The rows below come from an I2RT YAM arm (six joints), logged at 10 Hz.
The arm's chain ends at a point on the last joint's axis. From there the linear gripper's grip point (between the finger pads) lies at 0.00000 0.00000 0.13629 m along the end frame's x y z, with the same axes.
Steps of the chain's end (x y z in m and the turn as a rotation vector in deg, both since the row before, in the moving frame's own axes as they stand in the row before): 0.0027 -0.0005 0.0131 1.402 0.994 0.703; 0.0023 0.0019 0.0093 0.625 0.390 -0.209; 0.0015 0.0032 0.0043 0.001 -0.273 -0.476; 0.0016 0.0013 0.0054 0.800 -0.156 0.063; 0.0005 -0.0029 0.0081 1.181 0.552 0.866
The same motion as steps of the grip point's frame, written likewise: 0.0051 -0.0038 0.0130 1.402 0.994 0.703; 0.0032 0.0004 0.0093 0.625 0.390 -0.209; 0.0009 0.0032 0.0043 0.001 -0.273 -0.476; 0.0012 -0.0006 0.0054 0.800 -0.156 0.063; 0.0018 -0.0057 0.0081 1.181 0.552 0.866
